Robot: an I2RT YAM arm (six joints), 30 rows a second.
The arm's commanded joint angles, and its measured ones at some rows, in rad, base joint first. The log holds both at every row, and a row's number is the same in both.
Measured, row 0:
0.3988 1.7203 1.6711 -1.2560 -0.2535 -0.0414
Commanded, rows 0 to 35:
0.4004 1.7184 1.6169 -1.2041 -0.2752 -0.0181
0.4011 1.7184 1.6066 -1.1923 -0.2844 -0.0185
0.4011 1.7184 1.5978 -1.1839 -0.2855 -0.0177
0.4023 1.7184 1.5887 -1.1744 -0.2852 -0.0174
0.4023 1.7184 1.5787 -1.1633 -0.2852 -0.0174
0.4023 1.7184 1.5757 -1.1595 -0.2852 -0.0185
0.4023 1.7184 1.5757 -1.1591 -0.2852 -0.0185
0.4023 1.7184 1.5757 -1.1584 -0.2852 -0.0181
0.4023 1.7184 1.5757 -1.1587 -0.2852 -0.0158
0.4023 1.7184 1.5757 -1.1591 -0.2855 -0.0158
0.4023 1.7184 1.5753 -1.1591 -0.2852 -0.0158
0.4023 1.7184 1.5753 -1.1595 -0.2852 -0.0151
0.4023 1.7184 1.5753 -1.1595 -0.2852 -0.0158
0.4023 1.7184 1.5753 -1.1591 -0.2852 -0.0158
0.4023 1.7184 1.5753 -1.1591 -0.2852 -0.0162
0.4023 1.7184 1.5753 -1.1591 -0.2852 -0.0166
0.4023 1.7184 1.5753 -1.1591 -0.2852 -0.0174
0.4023 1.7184 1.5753 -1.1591 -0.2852 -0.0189
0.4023 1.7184 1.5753 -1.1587 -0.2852 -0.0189
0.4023 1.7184 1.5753 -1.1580 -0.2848 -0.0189
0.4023 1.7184 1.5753 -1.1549 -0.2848 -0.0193
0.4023 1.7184 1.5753 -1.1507 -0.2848 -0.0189
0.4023 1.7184 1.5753 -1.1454 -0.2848 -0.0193
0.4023 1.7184 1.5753 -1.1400 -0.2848 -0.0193
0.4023 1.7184 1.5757 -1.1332 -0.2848 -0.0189
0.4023 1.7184 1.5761 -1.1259 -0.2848 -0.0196
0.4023 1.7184 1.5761 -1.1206 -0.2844 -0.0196
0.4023 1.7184 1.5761 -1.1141 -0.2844 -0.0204
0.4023 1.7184 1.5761 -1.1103 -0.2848 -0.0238
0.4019 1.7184 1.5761 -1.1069 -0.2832 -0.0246
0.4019 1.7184 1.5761 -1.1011 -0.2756 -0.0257
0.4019 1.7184 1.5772 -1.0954 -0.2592 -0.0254
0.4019 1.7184 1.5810 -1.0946 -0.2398 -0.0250
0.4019 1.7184 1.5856 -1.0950 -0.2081 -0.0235
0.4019 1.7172 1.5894 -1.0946 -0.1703 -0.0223
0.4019 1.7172 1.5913 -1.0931 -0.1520 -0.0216
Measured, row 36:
0.4057 1.7203 1.5784 -1.1126 -0.2810 -0.0246
